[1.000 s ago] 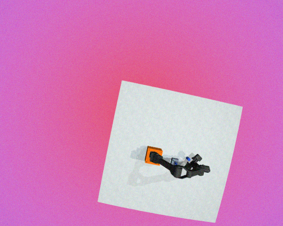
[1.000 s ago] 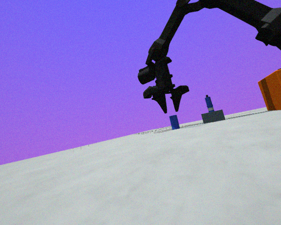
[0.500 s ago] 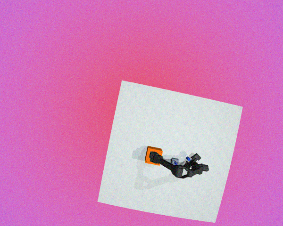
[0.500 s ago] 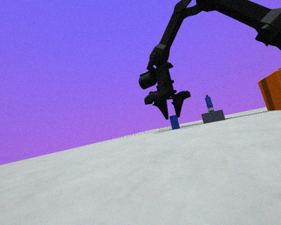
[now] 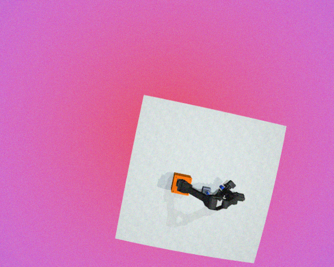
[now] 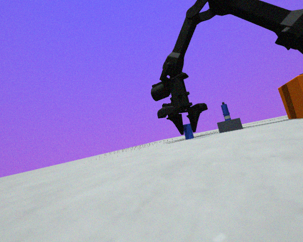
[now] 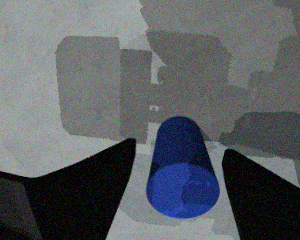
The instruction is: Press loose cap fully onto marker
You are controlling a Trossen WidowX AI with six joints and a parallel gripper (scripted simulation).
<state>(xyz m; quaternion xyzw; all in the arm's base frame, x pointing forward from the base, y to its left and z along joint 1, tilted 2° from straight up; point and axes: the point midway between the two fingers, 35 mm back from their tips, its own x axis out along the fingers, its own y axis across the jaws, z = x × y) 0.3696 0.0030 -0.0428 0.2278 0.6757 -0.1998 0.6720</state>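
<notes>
Now: the grey holder block 130 mm behind my gripper tip and 60 mm to the right of it. The rest, counted from my gripper tip: blue cap (10 mm above).
</notes>
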